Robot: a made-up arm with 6 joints. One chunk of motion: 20 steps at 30 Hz.
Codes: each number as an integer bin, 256 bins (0 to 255) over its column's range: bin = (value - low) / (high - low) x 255, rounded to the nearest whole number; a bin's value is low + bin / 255 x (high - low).
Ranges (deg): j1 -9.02..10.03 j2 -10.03..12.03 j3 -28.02..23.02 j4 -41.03..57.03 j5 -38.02..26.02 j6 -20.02..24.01
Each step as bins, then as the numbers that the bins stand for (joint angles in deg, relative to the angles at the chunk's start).
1 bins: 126 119 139 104 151 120
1 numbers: 0.39 0.26 -0.20 -1.04 -0.10 0.70
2 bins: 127 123 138 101 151 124
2 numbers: 0.47 0.61 -0.40 -2.19 -0.10 1.39
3 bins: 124 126 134 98 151 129
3 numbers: 0.24 0.87 -1.20 -3.34 -0.10 2.25
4 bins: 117 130 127 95 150 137
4 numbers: -0.28 1.22 -2.60 -4.50 -0.35 3.64
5 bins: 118 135 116 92 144 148
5 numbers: -0.20 1.65 -4.80 -5.65 -1.86 5.53
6 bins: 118 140 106 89 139 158
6 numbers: -0.20 2.08 -6.80 -6.81 -3.11 7.26
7 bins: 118 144 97 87 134 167
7 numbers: -0.20 2.43 -8.60 -7.57 -4.37 8.82
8 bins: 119 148 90 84 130 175
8 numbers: -0.13 2.77 -10.01 -8.73 -5.37 10.20
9 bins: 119 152 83 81 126 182
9 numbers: -0.13 3.12 -11.41 -9.88 -6.38 11.41
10 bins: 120 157 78 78 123 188
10 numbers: -0.06 3.55 -12.41 -11.04 -7.13 12.44
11 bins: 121 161 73 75 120 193
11 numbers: 0.02 3.90 -13.41 -12.19 -7.88 13.30
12 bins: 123 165 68 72 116 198
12 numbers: 0.17 4.24 -14.41 -13.34 -8.89 14.17
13 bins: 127 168 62 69 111 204
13 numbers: 0.47 4.50 -15.61 -14.50 -10.14 15.20
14 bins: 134 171 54 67 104 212
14 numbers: 0.99 4.76 -17.21 -15.27 -11.90 16.59
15 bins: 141 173 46 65 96 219
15 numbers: 1.51 4.94 -18.81 -16.03 -13.91 17.79
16 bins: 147 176 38 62 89 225
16 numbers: 1.96 5.20 -20.41 -17.19 -15.67 18.83
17 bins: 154 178 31 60 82 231
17 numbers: 2.48 5.37 -21.82 -17.96 -17.43 19.87
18 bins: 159 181 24 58 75 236
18 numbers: 2.86 5.63 -23.22 -18.73 -19.18 20.73
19 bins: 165 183 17 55 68 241
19 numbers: 3.31 5.80 -24.62 -19.88 -20.94 21.59
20 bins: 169 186 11 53 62 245
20 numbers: 3.61 6.06 -25.82 -20.65 -22.45 22.28
